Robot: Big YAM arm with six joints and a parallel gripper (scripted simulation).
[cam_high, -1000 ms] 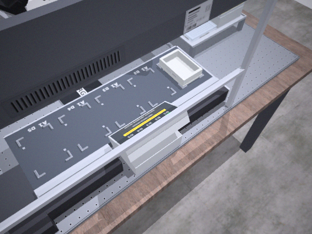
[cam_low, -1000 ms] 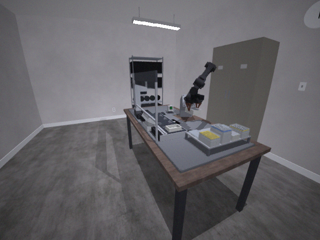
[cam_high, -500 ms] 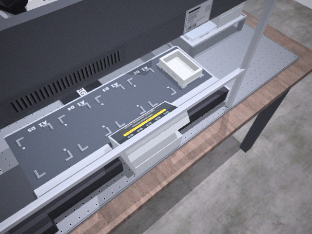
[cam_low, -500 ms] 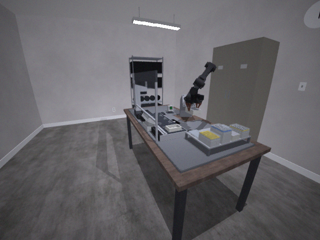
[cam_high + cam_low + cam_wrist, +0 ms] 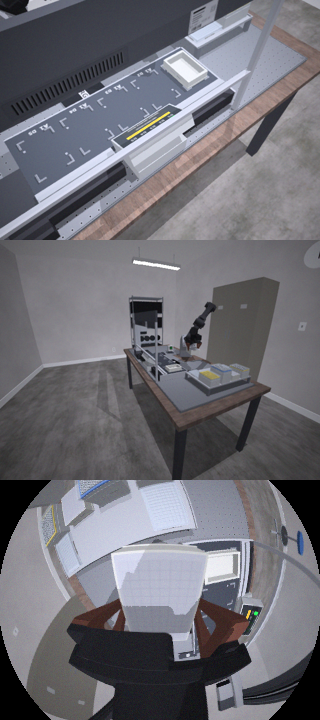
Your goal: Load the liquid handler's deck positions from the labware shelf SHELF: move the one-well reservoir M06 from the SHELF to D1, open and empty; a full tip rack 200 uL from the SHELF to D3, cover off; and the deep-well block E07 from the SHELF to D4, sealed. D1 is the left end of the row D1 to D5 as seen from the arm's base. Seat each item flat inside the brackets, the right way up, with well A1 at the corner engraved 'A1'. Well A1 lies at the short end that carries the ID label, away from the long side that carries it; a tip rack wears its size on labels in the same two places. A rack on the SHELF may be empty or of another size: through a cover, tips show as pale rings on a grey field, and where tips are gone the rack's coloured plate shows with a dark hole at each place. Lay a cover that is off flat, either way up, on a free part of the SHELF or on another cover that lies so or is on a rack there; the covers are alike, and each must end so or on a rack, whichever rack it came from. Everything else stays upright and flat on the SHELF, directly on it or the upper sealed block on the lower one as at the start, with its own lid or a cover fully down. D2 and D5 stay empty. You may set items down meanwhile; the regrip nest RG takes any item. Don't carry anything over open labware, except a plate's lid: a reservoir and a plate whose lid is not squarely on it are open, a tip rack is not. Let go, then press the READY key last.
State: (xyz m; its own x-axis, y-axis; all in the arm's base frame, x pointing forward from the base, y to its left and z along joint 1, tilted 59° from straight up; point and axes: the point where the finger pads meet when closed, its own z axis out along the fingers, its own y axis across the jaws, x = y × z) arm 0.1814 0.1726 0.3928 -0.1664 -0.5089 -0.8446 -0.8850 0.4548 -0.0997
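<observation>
Now: the sealed deep-well block 10 mm below my hand. The rest, counted from my hand: clear flat plate (40 mm ahead, 150 mm to the left, 160 mm below); then white one-well reservoir (170 mm ahead, 20 mm to the right, 170 mm below); then shelf (130 mm behind, 210 mm to the left, 170 mm below).
</observation>
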